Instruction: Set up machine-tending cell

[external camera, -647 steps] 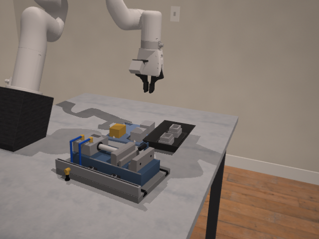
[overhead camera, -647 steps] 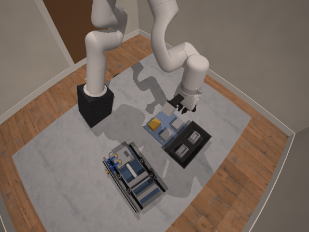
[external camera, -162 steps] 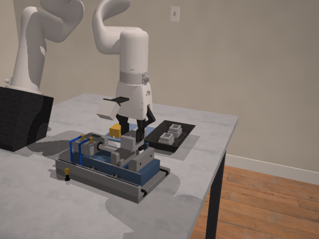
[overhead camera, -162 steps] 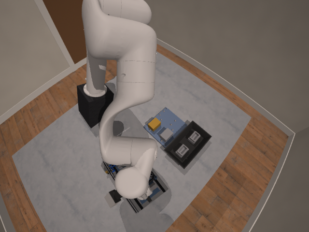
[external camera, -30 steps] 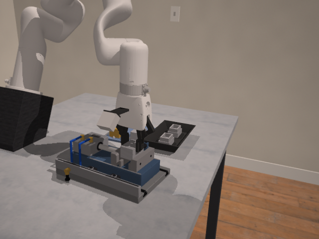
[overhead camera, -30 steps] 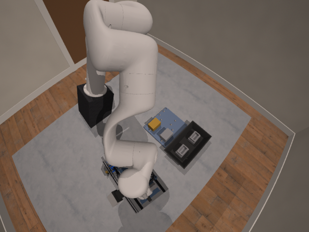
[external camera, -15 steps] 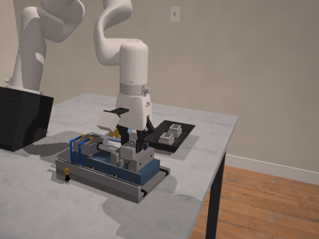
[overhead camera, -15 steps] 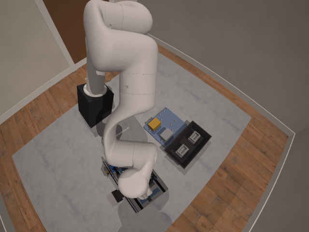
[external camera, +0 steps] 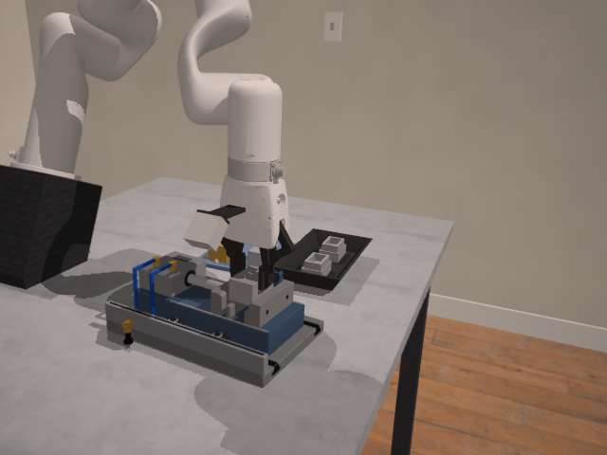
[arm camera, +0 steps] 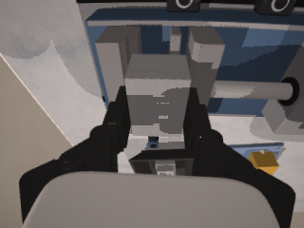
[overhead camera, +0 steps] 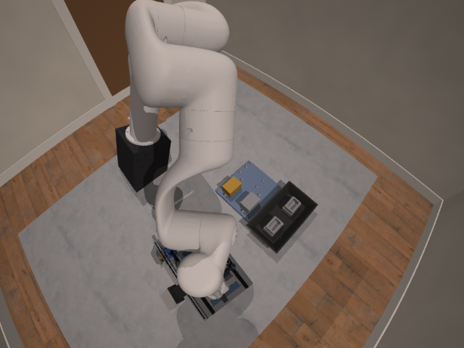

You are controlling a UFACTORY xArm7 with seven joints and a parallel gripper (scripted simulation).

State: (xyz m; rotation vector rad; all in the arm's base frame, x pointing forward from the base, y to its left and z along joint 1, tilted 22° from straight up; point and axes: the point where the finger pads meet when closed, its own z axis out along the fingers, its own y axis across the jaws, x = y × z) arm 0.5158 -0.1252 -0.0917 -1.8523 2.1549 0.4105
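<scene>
Now: the piston rod 80 mm behind my hand, 50 mm below it and 20 mm to the left of it. From my hand the other things lie so: grey rail 90 mm below, 80 mm to the right, 80 mm behind; vise bed 80 mm below, 60 mm behind, 20 mm to the left; brass blank 280 mm to the left, 190 mm behind, 100 mm below.
</scene>
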